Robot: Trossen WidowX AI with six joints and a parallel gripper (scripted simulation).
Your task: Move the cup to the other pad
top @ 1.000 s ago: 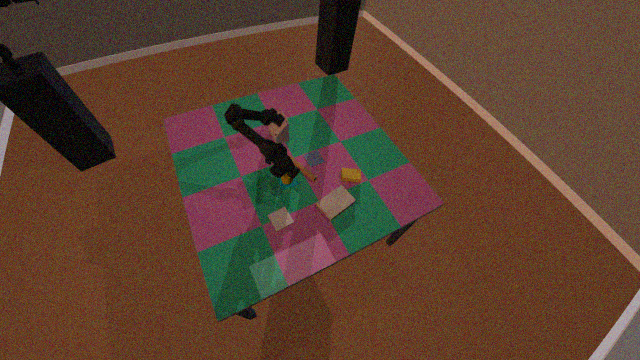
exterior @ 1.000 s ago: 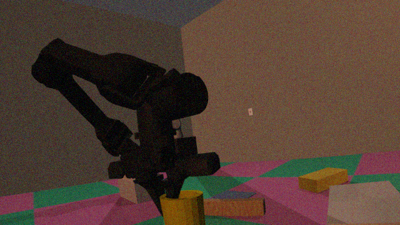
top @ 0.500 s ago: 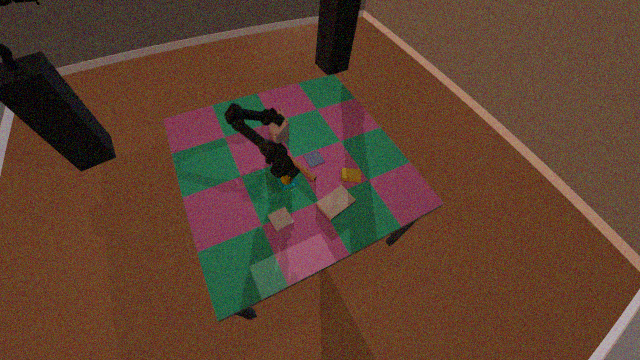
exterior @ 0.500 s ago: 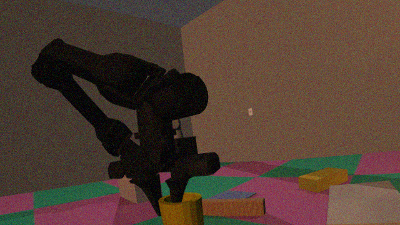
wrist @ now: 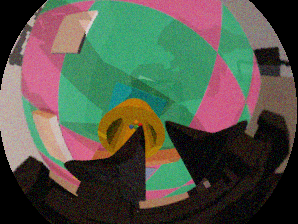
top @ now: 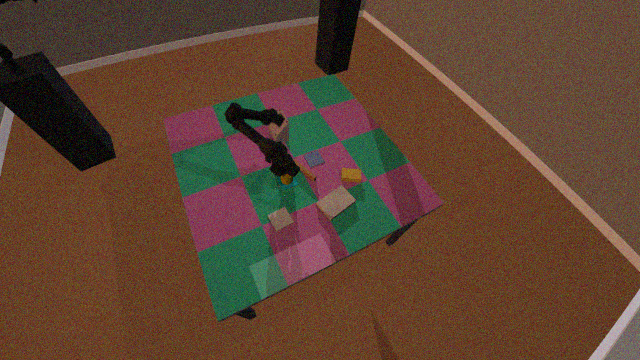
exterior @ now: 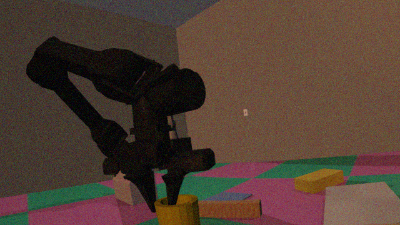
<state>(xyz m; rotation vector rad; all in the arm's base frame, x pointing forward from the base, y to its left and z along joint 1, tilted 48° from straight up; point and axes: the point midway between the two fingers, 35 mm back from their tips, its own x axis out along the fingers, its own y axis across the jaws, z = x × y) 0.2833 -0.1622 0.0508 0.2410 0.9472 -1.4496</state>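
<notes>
Now: gripper tip 20 mm short of the yellow cup, 10 mm to the right of it and 10 mm above it. The rest, counted from my gripper tip: long orange bar: 120 mm to the left, 40 mm below; then grey-blue pad: 30 mm behind, 230 mm to the left, 60 mm below; then teal pad: 30 mm ahead, 10 mm to the left, 60 mm below.
</notes>
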